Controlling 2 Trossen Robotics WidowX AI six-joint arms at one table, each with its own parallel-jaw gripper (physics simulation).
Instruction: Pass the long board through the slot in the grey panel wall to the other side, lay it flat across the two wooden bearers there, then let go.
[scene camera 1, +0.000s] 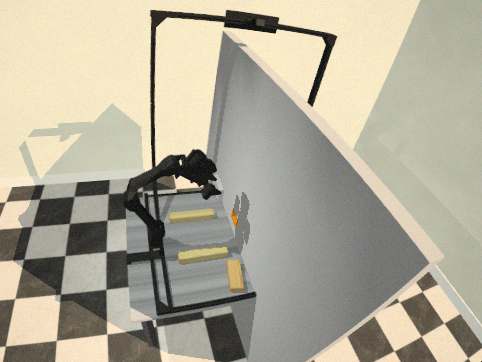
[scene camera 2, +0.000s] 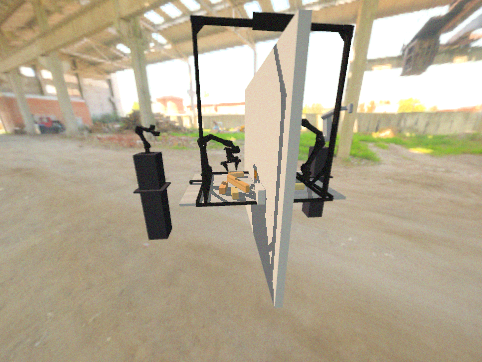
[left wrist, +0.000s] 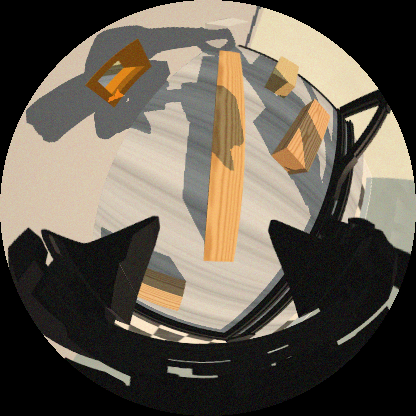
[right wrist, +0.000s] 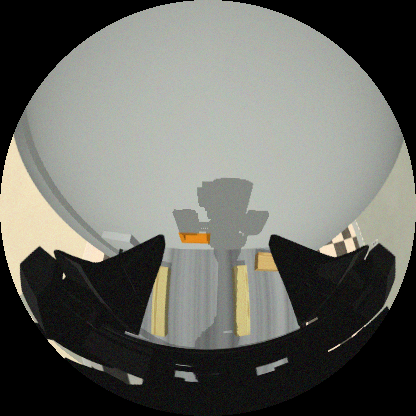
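Orange-framed slot (left wrist: 132, 57). Grey panel wall (scene camera 1: 326, 245), also at (left wrist: 69, 151) and (right wrist: 215, 124). Left gripper (left wrist: 216, 224) open, holding nothing. Right gripper (right wrist: 218, 241) open, empty, holding nothing.
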